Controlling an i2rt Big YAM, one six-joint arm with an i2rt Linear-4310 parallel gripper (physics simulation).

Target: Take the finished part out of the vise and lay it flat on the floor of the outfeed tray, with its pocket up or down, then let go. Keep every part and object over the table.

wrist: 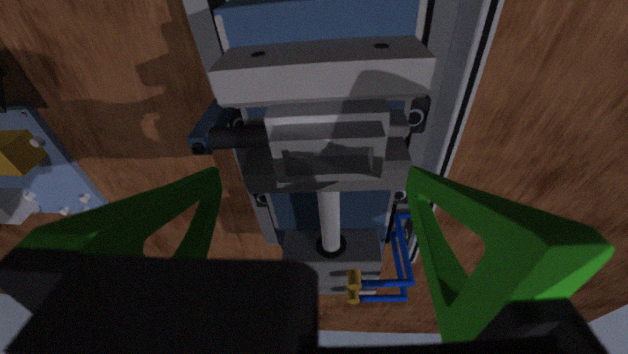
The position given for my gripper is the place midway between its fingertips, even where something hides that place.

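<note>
Visible to me: a blue stop post (215, 116), a black stop rod (250, 136), a vise jaw (341, 69) and a piston rod (328, 202), together with my gripper (314, 177).
</note>
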